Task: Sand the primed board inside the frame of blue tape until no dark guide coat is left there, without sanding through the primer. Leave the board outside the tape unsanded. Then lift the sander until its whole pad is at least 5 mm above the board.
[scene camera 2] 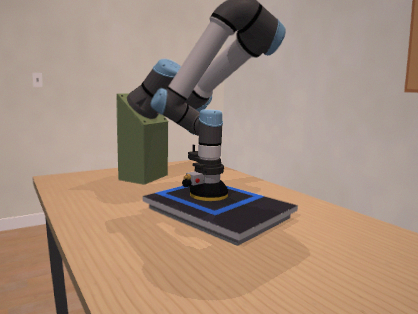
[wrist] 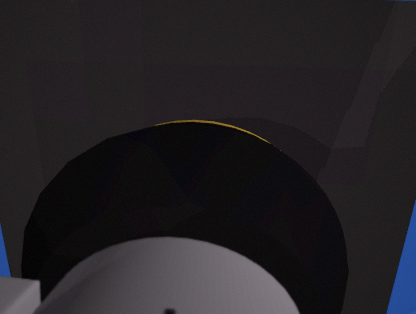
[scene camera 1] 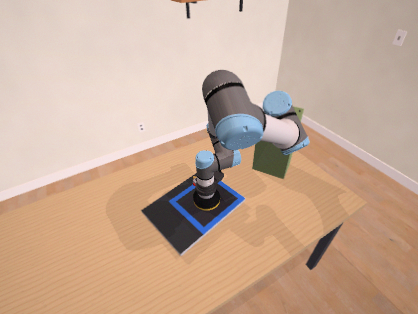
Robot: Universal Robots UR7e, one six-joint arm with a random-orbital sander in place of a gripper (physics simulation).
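Seen in the pictures: arm's base at its link origin: [scene camera 2: 142,106].
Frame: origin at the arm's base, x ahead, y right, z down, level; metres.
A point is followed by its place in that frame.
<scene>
The primed board [scene camera 1: 170,230] {x 0.671, y -0.119, z 0.270 m} [scene camera 2: 260,212] {x 0.665, y -0.094, z 0.270 m} [wrist: 75,75] {x 0.388, y 0.017, z 0.270 m} lies flat. Blue tape [scene camera 1: 223,214] {x 0.431, y -0.167, z 0.269 m} [scene camera 2: 240,204] {x 0.582, y -0.086, z 0.269 m} [wrist: 406,270] {x 0.435, y -0.158, z 0.269 m} frames part of it. The sander [scene camera 1: 206,199] [scene camera 2: 208,190] [wrist: 175,200] is upright inside the frame, with its yellow-edged pad down at the board; no gap shows under it. In the wrist view, the board in front of the pad shows dark grey areas, faintly purplish-brown patches and a slightly lighter grey streak at the upper right. Whether the dark tones are guide coat is hard to tell. The area under the pad is hidden. The sander has no fingers.
The wooden table [scene camera 1: 75,240] {x 1.063, y 0.076, z 0.313 m} [scene camera 2: 350,255] {x 0.925, y -0.168, z 0.313 m} carries the board. The green pedestal [scene camera 1: 271,162] {x 0.054, y -0.048, z 0.221 m} [scene camera 2: 131,145] {x 0.055, y 0.071, z 0.155 m} stands at the table's far end, with the arm's base on it. The arm [scene camera 1: 227,102] {x 0.481, y -0.256, z -0.343 m} [scene camera 2: 200,60] {x 0.417, y -0.029, z -0.168 m} reaches above the board and casts shadows on the table.
</scene>
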